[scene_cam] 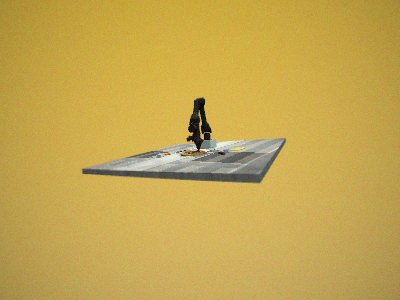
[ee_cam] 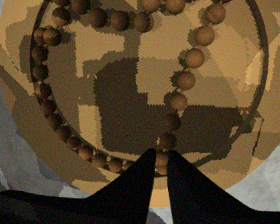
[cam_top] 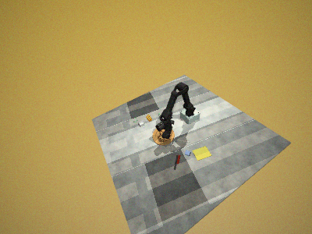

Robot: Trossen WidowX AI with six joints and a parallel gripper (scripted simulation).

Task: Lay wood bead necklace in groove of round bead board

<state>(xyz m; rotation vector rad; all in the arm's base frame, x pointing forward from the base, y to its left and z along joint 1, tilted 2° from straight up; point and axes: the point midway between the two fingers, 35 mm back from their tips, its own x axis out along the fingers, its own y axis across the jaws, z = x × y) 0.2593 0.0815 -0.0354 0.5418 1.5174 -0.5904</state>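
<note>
Now: the round bead board 50 mm ahead of my gripper tip, 20 mm to the right of it and 10 mm below it. The rest, counted from my gripper tip: thin grey stick (110 mm to the left, 80 mm behind, 10 mm below); red-handled tool (250 mm to the left, 50 mm ahead, 10 mm below); small blue block (230 mm to the left, 60 mm behind, 10 mm below).
</note>
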